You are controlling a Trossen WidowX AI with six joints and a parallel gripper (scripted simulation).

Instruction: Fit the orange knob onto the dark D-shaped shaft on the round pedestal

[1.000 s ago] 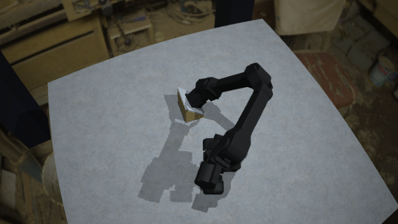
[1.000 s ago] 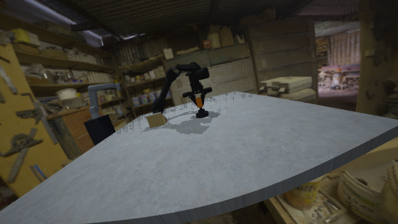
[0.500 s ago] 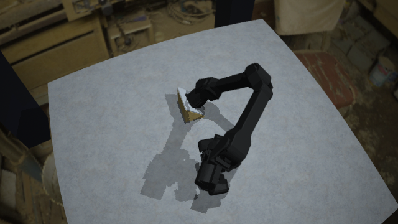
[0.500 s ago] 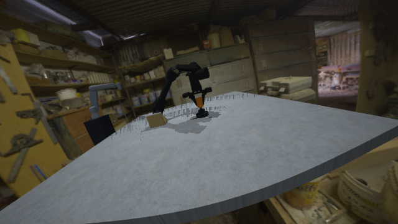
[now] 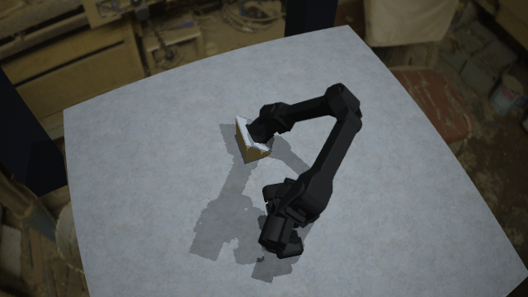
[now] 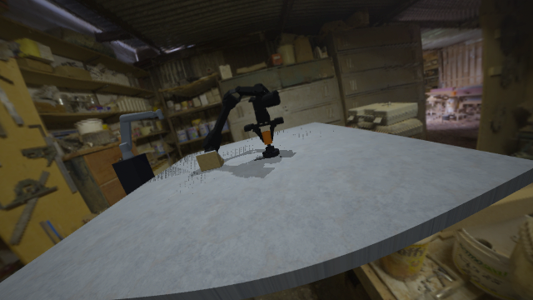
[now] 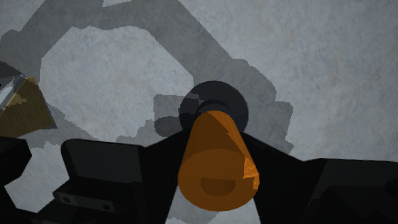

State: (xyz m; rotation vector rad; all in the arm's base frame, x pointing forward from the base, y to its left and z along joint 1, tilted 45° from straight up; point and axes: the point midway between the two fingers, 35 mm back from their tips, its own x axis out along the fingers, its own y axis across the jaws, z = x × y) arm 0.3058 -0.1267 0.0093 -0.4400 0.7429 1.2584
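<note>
My gripper tip is now 2 cm below the orange knob. Also, from my gripper tip: dark round pedestal 4 cm below.
</note>
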